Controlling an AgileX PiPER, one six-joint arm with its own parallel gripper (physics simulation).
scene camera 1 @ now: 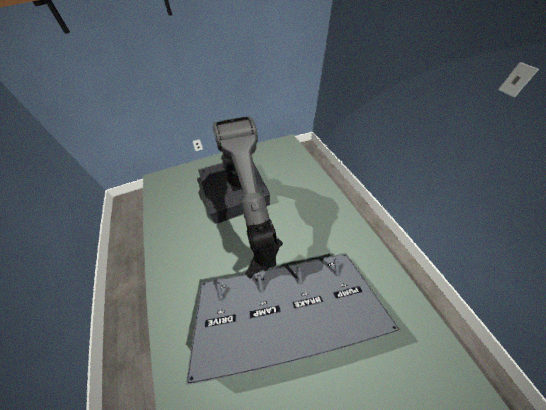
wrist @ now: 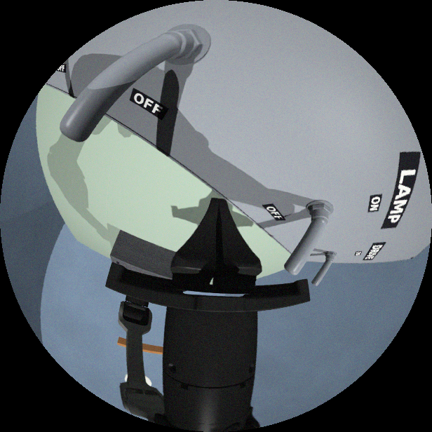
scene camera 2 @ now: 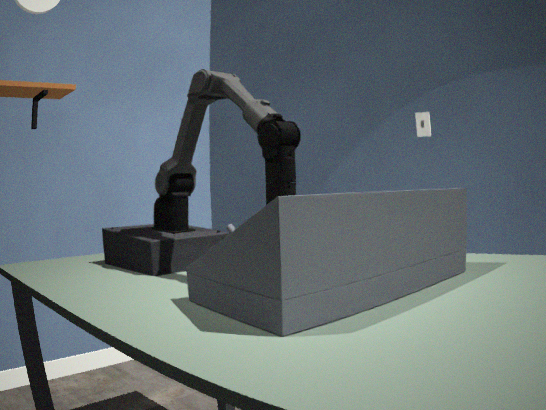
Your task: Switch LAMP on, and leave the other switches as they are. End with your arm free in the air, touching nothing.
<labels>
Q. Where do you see a grey sloped switch panel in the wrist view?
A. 281,128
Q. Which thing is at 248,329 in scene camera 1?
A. A grey sloped switch panel.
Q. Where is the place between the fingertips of the gripper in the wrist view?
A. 217,205
</labels>
